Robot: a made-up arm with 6 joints. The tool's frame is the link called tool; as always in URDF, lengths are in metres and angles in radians.
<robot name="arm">
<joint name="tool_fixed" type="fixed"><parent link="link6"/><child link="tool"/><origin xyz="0 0 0" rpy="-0.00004 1.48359 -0.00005"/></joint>
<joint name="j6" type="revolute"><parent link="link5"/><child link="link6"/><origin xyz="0.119 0 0.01" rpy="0 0 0"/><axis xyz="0.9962 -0.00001 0.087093"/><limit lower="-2.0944" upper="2.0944" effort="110" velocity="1.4"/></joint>
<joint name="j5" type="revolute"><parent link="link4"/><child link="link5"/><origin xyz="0 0 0" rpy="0 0 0"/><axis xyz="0.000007 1 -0.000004"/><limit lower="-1.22" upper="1.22" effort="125" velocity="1.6"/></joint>
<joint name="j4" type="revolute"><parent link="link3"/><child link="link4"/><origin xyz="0.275 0 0.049" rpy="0 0 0"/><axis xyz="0.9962 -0.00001 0.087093"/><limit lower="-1.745" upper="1.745" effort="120" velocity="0.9"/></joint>
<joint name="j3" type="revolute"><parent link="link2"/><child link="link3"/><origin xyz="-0.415 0 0.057" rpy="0 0 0"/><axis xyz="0.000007 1 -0.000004"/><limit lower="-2.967" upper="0" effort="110" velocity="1.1"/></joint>
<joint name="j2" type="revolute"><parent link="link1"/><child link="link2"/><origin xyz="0 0 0" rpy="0 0 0"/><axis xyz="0.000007 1 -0.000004"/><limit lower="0" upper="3.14" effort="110" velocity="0.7"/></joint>
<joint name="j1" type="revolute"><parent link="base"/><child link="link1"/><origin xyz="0 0 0.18" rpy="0 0 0"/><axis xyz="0 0 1"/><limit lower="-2.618" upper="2.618" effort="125" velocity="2.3"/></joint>
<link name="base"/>
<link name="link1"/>
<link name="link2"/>
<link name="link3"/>
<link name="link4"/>
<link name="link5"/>
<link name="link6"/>
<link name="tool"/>
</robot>
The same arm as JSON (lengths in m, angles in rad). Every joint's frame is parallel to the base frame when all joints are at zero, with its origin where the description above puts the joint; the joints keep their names.
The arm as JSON. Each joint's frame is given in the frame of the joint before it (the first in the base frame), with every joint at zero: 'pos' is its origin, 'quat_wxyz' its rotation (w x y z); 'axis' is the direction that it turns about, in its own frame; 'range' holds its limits. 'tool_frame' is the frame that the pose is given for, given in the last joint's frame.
{"length_unit": "m", "angle_unit": "rad", "joints": [
  {"joint": "j1", "pos": [0.0, 0.0, 0.18], "quat_wxyz": [1.0, 0.0, 0.0, 0.0], "axis": "+z", "range": [-2.618, 2.618]},
  {"joint": "j2", "pos": [0.0, 0.0, 0.0], "quat_wxyz": [1.0, 0.0, 0.0, 0.0], "axis": "+y", "range": [0.0, 3.14]},
  {"joint": "j3", "pos": [-0.415, 0.0, 0.057], "quat_wxyz": [1.0, 0.0, 0.0, 0.0], "axis": "+y", "range": [-2.967, 0.0]},
  {"joint": "j4", "pos": [0.275, 0.0, 0.049], "quat_wxyz": [1.0, 0.0, 0.0, 0.0], "axis": [0.9962, 0.0, 0.0871], "range": [-1.745, 1.745]},
  {"joint": "j5", "pos": [0.0, 0.0, 0.0], "quat_wxyz": [1.0, 0.0, 0.0, 0.0], "axis": "+y", "range": [-1.22, 1.22]},
  {"joint": "j6", "pos": [0.119, 0.0, 0.01], "quat_wxyz": [1.0, 0.0, 0.0, 0.0], "axis": [0.9962, 0.0, 0.0871], "range": [-2.0944, 2.0944]}
], "tool_frame": {"pos": [0.0, 0.0, 0.0], "quat_wxyz": [0.737257, 0.000002, 0.675612, -0.000005]}}

